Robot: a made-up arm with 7 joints.
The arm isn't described. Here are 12 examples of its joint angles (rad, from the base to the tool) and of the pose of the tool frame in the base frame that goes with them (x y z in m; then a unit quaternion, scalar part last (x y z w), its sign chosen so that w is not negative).
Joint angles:
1: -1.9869 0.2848 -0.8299 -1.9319 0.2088 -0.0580 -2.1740
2: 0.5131 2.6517 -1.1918 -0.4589 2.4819 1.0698 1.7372
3: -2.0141 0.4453 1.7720 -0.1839 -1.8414 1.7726 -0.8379
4: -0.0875 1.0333 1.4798 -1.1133 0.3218 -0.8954 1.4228
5: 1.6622 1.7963 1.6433 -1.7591 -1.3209 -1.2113 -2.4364
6: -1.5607 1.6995 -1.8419 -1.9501 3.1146 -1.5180 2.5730
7: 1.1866 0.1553 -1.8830 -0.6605 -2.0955 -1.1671 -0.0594
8: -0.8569 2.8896 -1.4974 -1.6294 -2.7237 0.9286 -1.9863
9: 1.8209 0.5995 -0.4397 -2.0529 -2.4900 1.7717 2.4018
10: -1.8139 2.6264 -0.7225 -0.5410 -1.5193 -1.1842 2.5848
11: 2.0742 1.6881 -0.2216 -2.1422 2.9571 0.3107 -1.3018
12: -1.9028 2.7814 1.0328 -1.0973 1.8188 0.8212 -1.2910
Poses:
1: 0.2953 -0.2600 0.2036 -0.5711 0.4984 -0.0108 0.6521
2: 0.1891 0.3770 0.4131 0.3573 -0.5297 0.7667 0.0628
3: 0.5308 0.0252 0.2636 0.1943 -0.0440 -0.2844 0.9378
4: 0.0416 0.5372 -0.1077 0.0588 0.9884 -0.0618 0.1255
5: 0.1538 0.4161 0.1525 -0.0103 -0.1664 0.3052 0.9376
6: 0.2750 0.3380 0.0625 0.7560 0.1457 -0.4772 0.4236
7: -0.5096 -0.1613 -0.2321 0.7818 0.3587 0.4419 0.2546
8: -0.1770 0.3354 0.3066 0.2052 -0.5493 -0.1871 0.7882
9: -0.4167 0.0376 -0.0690 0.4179 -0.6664 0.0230 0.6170
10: -0.3286 0.4559 0.1725 0.2321 -0.6572 0.4376 0.5681
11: -0.1990 0.3579 0.0198 -0.2232 0.2581 0.3311 0.8797
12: -0.4989 0.2337 0.0060 -0.6471 0.6750 -0.0721 0.3470
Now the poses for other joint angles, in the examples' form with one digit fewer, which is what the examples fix.
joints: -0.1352 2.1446 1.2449 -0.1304 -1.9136 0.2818 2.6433
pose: -0.008 0.470 0.361 0.505 -0.780 0.361 0.078
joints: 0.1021 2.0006 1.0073 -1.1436 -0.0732 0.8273 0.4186
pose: 0.118 0.407 0.346 0.700 -0.578 0.194 0.372
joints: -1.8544 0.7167 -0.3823 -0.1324 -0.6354 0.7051 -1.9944
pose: 0.523 0.114 0.255 0.716 0.295 -0.561 0.294
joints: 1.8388 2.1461 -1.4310 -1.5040 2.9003 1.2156 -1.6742
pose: -0.098 0.466 0.167 -0.306 0.654 0.357 0.593
